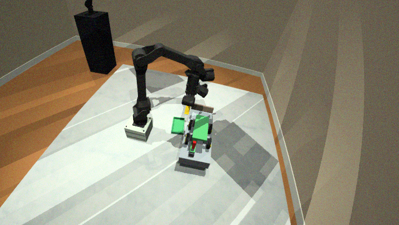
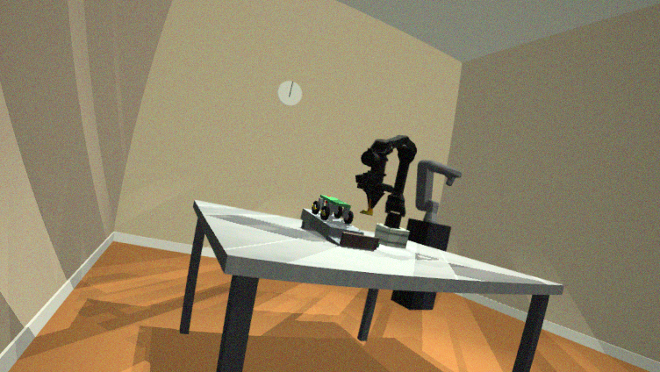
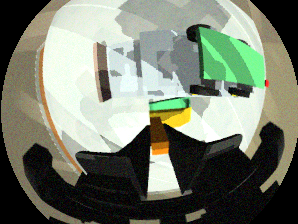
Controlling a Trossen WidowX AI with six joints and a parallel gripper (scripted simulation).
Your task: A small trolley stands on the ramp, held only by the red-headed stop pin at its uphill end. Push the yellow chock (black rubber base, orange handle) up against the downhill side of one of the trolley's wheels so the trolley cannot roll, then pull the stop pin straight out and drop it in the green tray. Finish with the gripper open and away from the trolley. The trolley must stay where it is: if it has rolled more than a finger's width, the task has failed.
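My gripper tip is 27 cm to the left of the red-headed stop pin, 6 cm short of it and 2 cm above it. Round my gripper tip: green-topped trolley (15 cm to the right, 9 cm ahead, 4 cm below); then yellow chock (2 cm to the right, 1 cm below); then dark brown block (12 cm to the left, 12 cm below, 9 cm ahead).
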